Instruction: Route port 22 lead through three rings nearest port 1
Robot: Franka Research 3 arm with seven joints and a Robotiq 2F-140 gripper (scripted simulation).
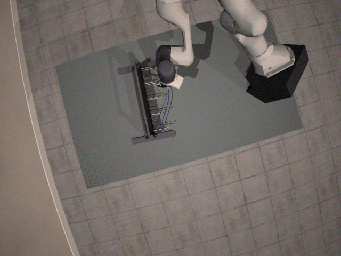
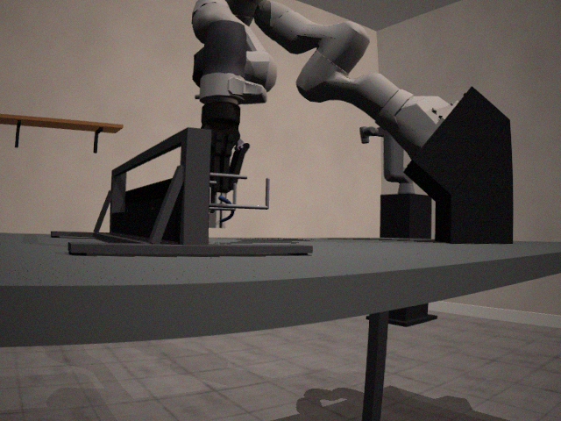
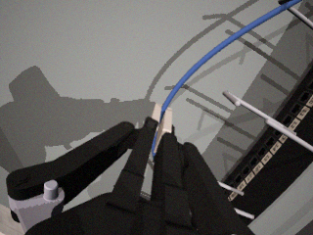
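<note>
The rack lies 170 mm ahead of my hand, 50 mm to the left of it and 10 mm above it.
</note>
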